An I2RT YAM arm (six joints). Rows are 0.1 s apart.
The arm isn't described. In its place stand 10 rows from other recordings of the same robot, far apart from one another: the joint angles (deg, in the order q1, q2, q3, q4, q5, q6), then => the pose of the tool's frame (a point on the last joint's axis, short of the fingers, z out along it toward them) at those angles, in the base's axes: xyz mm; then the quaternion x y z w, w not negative.
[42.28 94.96 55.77 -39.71 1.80 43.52] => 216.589, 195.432, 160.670, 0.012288, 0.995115, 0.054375, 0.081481
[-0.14 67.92 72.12 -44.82 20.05 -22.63] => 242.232, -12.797, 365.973, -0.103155, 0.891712, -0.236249, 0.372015
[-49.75 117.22 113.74 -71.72 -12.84 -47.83] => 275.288, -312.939, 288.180, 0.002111, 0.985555, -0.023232, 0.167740
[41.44 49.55 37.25 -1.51 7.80 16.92] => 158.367, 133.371, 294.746, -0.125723, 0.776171, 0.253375, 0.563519
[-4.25 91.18 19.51 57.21 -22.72 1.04] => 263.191, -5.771, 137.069, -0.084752, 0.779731, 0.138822, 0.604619
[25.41 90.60 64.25 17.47 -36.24 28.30] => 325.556, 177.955, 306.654, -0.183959, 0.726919, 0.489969, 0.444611
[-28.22 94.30 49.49 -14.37 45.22 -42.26] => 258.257, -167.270, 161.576, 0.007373, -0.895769, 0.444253, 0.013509
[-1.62 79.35 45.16 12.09 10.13 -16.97] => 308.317, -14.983, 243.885, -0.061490, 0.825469, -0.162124, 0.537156
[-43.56 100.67 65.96 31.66 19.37 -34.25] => 290.332, -292.387, 277.027, 0.173421, 0.703579, -0.520953, 0.451121
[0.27 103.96 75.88 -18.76 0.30 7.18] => 403.058, 1.713, 227.373, 0.057001, 0.928154, 0.021466, 0.367180
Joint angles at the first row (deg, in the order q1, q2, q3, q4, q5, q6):
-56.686, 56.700, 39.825, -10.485, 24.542, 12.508
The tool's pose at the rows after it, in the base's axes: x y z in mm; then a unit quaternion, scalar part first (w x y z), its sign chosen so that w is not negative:
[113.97 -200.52 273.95 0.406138 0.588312 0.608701 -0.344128]
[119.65 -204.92 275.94 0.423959 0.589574 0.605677 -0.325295]
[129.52 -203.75 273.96 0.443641 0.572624 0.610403 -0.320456]
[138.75 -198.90 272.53 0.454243 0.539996 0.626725 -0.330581]
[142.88 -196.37 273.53 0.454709 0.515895 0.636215 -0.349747]
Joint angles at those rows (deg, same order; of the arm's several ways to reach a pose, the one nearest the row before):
-56.691, 59.230, 41.905, -11.155, 24.688, 16.516
-56.396, 60.680, 42.813, -9.844, 22.736, 18.206
-54.322, 61.432, 41.981, -6.272, 22.499, 17.774
-51.795, 61.466, 40.851, -3.025, 23.130, 14.460
-50.483, 61.381, 40.386, -1.059, 24.441, 10.987

